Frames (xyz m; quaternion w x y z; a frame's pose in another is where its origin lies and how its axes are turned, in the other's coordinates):
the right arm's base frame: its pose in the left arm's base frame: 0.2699 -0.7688 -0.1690 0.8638 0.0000 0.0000 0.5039
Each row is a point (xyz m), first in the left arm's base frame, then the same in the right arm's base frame.
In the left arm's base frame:
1: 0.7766 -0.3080 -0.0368
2: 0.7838 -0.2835 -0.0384
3: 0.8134 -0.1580 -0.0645
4: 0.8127 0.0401 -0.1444
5: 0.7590 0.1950 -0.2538
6: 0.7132 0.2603 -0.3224
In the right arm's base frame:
1: 0.6505 -0.2143 0.1322
2: 0.6754 -0.2085 0.1306
3: 0.7992 -0.1725 0.1045
4: 0.9713 -0.0744 0.0246
5: 1.0797 0.0486 -0.0848
6: 1.1140 0.1206 -0.1534

